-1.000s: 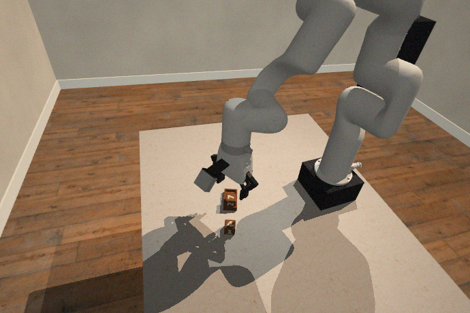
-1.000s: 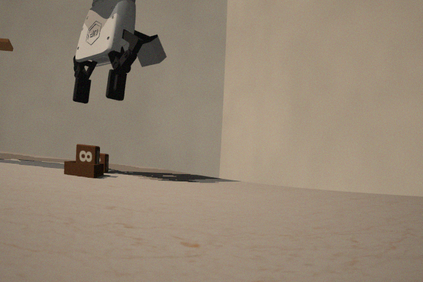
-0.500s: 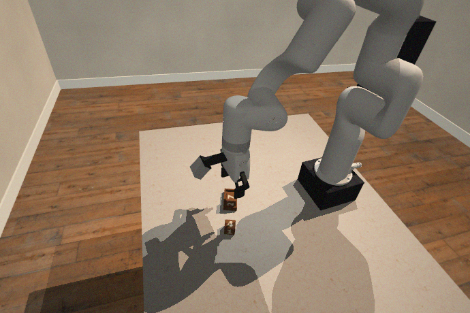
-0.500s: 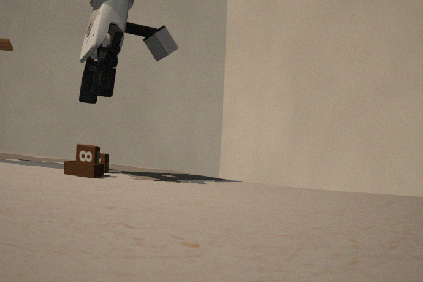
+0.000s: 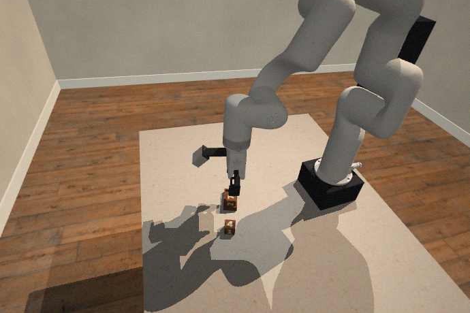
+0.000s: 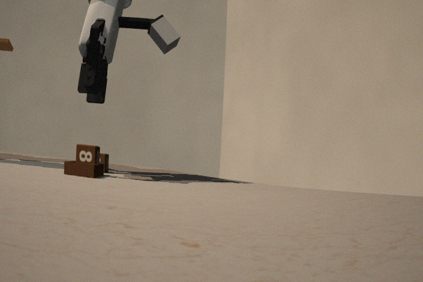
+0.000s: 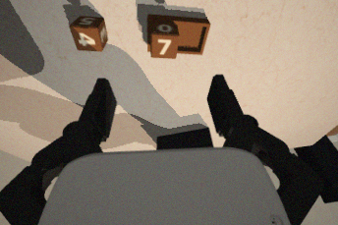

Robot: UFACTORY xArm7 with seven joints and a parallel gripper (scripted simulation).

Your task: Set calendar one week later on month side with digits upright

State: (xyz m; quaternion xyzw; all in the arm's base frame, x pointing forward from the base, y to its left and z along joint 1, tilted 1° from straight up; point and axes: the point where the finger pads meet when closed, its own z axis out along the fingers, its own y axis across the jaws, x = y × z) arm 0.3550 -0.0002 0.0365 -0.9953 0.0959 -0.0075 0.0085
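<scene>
The brown calendar tray lies 1 cm behind my hand, 2 cm to the right of it and 11 cm below it.
</scene>
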